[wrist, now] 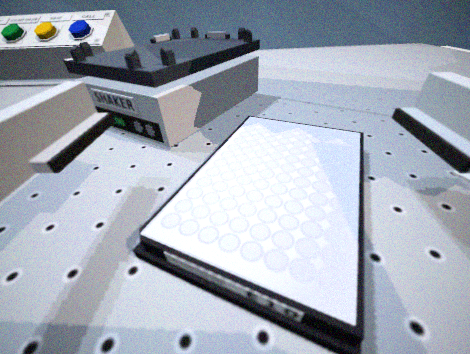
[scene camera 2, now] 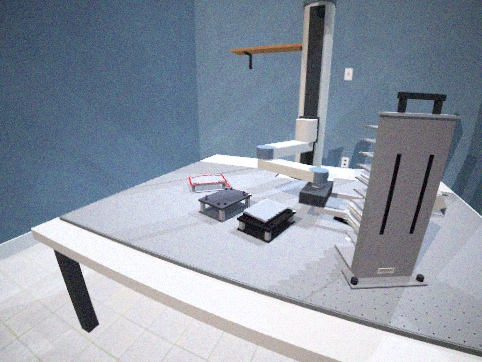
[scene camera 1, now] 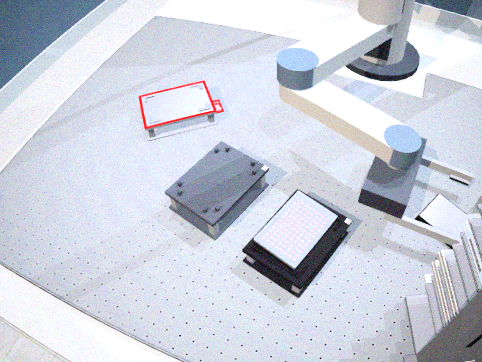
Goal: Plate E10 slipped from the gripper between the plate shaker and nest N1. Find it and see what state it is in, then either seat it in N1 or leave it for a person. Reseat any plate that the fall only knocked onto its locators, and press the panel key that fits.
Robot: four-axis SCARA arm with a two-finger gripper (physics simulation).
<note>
The gripper carries nothing. Also in view: a plate E10. Further things: a button box.
The gripper also shows in the wrist view and in scene camera 2.
</note>
